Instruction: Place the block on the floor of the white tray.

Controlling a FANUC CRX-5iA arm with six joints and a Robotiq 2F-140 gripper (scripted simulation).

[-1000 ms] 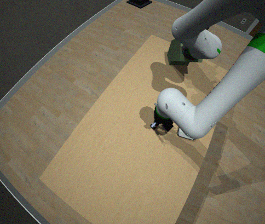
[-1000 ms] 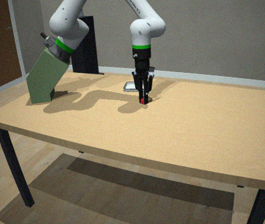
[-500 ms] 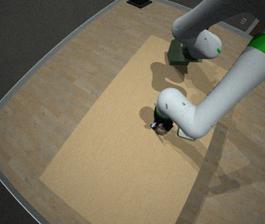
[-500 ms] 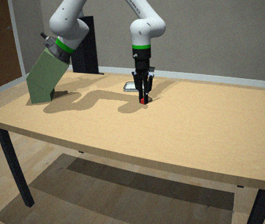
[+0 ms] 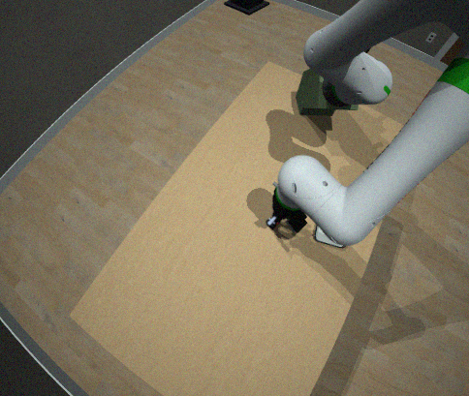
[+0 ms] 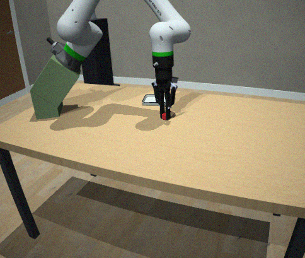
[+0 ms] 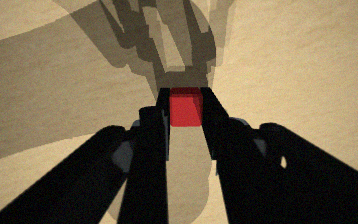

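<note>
The white tray is 18 cm to the left of my hand, 15 cm behind it and 2 cm below it. The rest, counted from my hand: red block (2 cm below).
</note>
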